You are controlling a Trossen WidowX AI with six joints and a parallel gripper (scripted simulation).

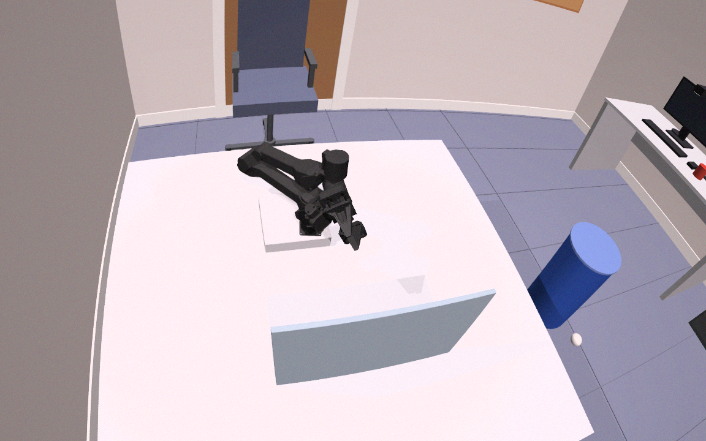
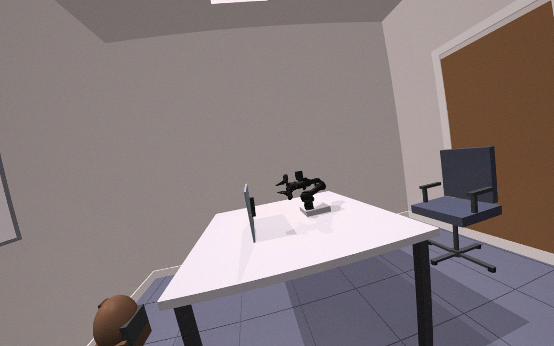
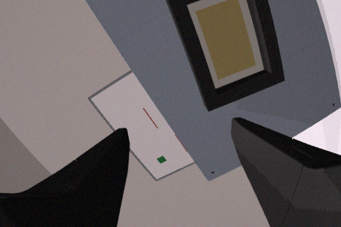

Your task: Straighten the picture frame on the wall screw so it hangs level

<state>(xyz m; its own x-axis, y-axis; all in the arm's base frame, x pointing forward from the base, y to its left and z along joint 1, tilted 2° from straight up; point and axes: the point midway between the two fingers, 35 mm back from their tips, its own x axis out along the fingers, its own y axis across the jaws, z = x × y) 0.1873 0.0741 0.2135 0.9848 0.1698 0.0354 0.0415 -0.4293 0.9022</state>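
The picture frame lies 190 mm ahead of my gripper tip, 90 mm below it and 50 mm to the left of it. The rest, counted from my gripper tip: wall panel (200 mm ahead, 100 mm below, 50 mm to the left).
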